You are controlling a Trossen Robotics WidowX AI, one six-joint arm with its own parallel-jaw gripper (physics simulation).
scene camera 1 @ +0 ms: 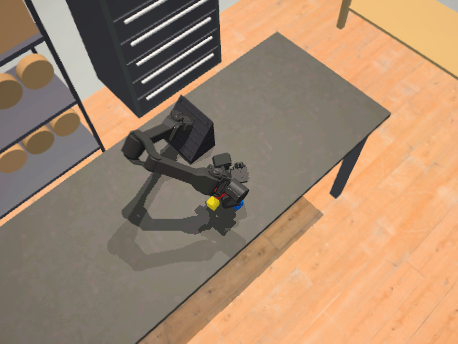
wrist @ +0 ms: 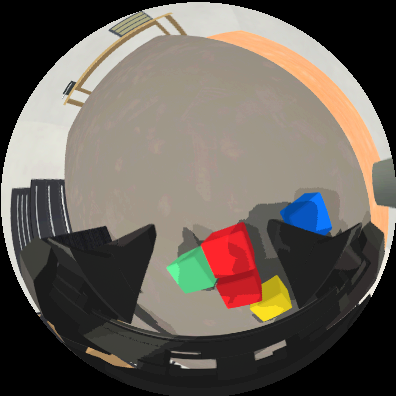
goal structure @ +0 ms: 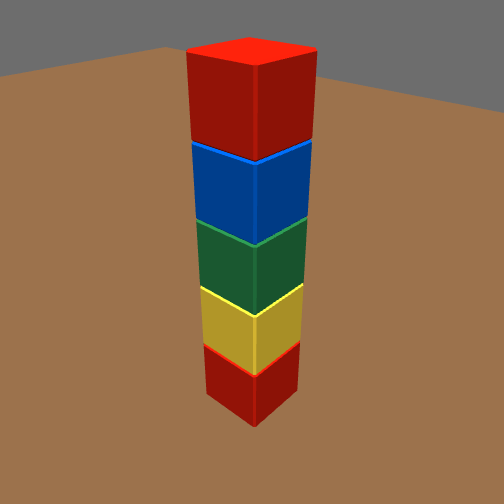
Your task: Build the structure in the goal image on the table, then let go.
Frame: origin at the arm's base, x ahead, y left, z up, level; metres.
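Seen in the pictures: gripper, fingertip midpoint: (wrist: 213,228); arm's base, origin of the base link: (scene camera 1: 186,123).
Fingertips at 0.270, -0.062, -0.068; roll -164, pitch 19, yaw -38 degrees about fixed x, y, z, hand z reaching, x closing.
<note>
Pixels of each thing's top centre, then the offset from my fingertips to it, as dx, dy, dz. Level surfaces: height alone.
- larger-looking red block, middle of its top: (wrist: 227,257) -0.003, -0.024, +0.005
- green block, middle of its top: (wrist: 188,277) -0.044, -0.023, +0.005
- second red block, middle of its top: (wrist: 239,294) -0.016, -0.061, +0.005
- yellow block, middle of its top: (wrist: 271,309) (scene camera 1: 212,201) -0.003, -0.100, +0.005
- blue block, middle of its top: (wrist: 313,223) (scene camera 1: 237,200) +0.063, -0.045, +0.006
- grey table, its level: dz -0.028
My gripper (scene camera 1: 224,197) (wrist: 213,228) is open and low, with its fingers spread either side of a group of blocks. In the wrist view, a larger-looking red block (wrist: 226,254) touches a green block (wrist: 191,271) on its left and a second red block (wrist: 239,291) below it. A yellow block (scene camera 1: 213,203) (wrist: 274,300) sits close by the second red block, near the right finger. A blue block (scene camera 1: 239,205) (wrist: 306,216) lies apart, beyond the right finger. In the scene view, some red (scene camera 1: 222,195) shows under the gripper; the green block is hidden. Stacking heights are unclear.
The grey table (scene camera 1: 300,100) (wrist: 200,110) has its front edge near the blocks. A dark slanted box (scene camera 1: 197,132) stands behind the arm. A dark drawer cabinet (scene camera 1: 175,55) and a shelf rack (scene camera 1: 75,95) stand beyond the table's back edge.
</note>
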